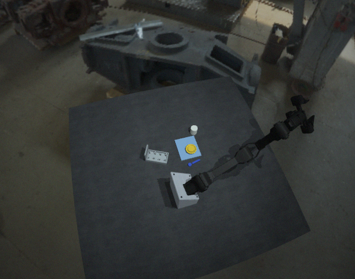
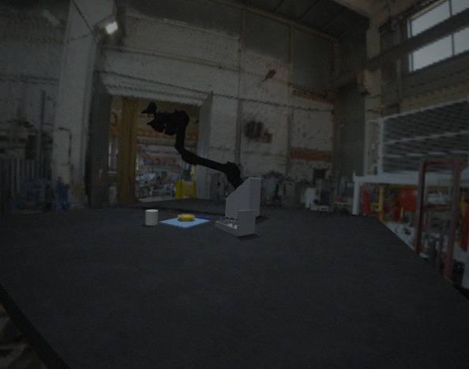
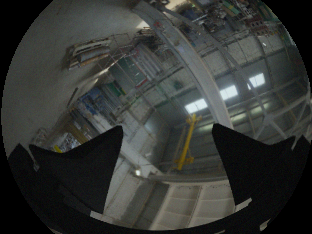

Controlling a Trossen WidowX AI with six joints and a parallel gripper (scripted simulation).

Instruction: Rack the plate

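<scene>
Right now my gripper tip is 24 cm short of the yellow plate, 50 cm to the right of it and 50 cm above it. Also, from my gripper tip: light blue mat 26 cm ahead, 51 cm to the left, 51 cm below; then blue spoon 15 cm ahead, 52 cm to the left, 51 cm below; then white cup 36 cm ahead, 43 cm to the left, 49 cm below.
</scene>
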